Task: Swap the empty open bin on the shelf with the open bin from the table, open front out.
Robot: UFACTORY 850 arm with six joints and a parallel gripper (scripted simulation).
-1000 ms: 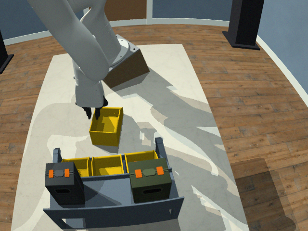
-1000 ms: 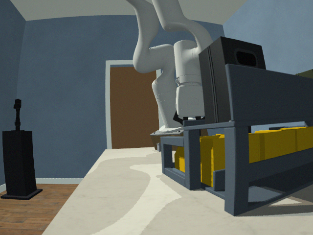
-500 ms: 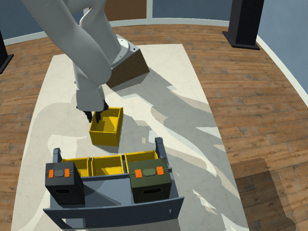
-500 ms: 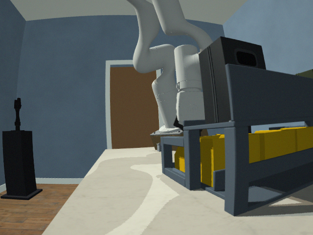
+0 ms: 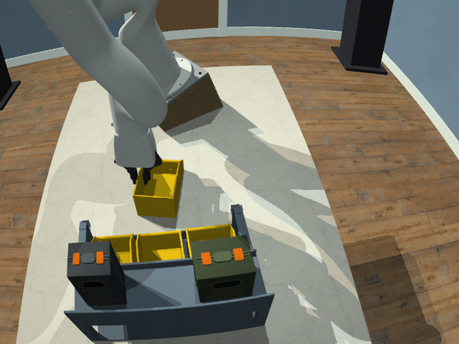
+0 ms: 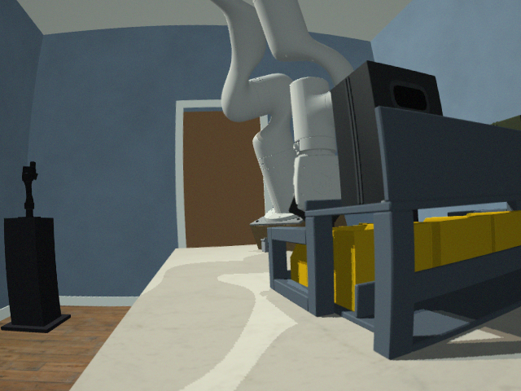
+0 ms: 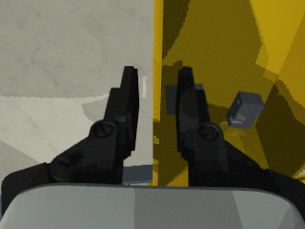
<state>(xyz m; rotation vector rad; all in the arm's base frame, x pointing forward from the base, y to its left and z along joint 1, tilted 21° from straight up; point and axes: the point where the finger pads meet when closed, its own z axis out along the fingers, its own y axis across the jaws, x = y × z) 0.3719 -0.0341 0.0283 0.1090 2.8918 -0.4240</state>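
The shelf lip is 150 mm ahead of my hand, 50 mm to the left of it and 50 mm below it. Round my hand: dark grey case (350 mm ahead, 100 mm above, 40 mm to the right); green case (330 mm ahead, 190 mm to the left, 90 mm above).
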